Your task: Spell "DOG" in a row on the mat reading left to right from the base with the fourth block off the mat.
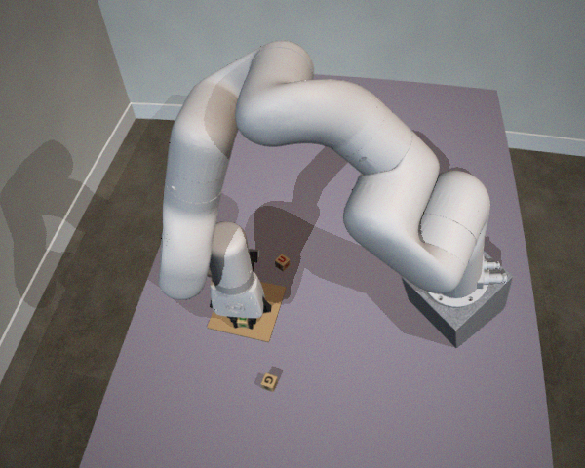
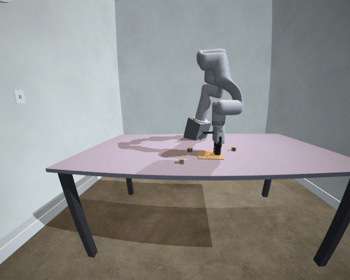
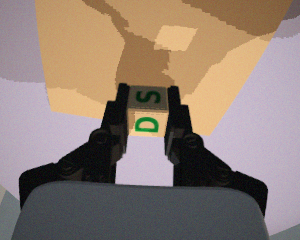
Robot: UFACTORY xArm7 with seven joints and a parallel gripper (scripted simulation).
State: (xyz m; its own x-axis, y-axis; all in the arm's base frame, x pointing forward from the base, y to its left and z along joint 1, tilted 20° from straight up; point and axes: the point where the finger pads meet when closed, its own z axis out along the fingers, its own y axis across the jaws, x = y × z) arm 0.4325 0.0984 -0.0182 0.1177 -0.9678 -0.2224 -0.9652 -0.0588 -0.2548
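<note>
Right now the D block is 10 mm below my hand. Round my hand: G block 120 mm to the left, 90 mm behind, 10 mm below; mat 40 mm to the right, 20 mm below; O block 200 mm to the right, 130 mm ahead, 10 mm below.
</note>
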